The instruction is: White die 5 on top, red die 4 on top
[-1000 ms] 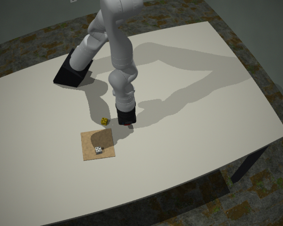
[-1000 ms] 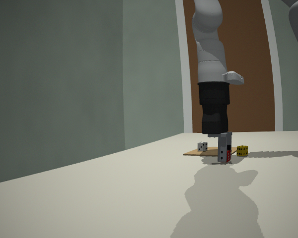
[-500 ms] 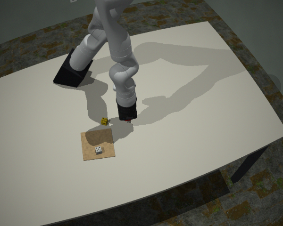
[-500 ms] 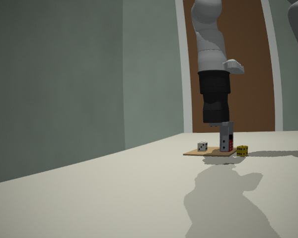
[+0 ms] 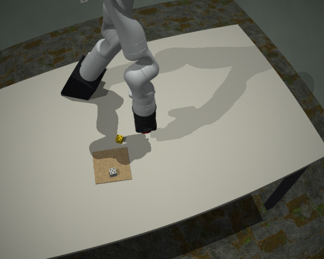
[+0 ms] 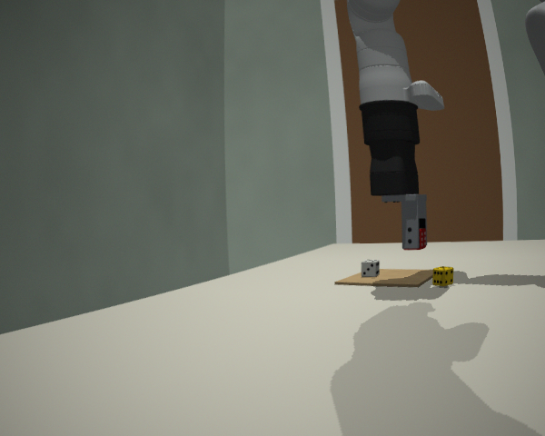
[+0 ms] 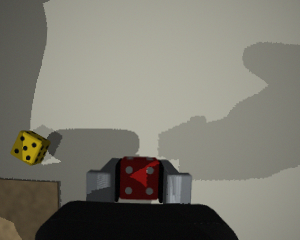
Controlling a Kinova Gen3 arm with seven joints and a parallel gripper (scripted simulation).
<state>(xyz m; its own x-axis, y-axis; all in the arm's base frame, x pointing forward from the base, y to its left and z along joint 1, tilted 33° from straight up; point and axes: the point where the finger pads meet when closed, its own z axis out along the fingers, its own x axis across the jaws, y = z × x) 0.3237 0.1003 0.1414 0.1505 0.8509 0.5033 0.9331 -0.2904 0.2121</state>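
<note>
Right now my hand is 16 cm to the left of the brown mat, 8 cm above it and 7 cm short of it. Round my hand: red die 1 cm below; then white die 16 cm to the right, 11 cm ahead, 7 cm below; then yellow die 10 cm to the right, 7 cm below, 3 cm behind.
</note>
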